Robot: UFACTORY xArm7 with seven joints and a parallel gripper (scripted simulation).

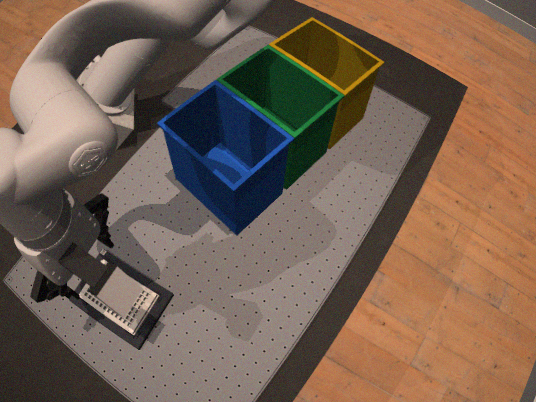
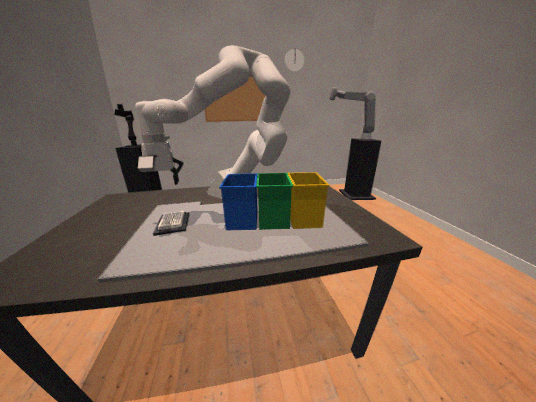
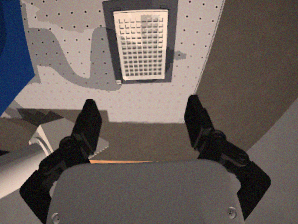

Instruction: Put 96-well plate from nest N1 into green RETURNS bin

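My gripper is now 16 cm above the white 96-well plate. Also, from my hand: blue bin: 30 cm to the left, 9 cm below, 3 cm behind; green bin: 43 cm to the left, 9 cm below, 3 cm behind; dark plate nest: 18 cm below.
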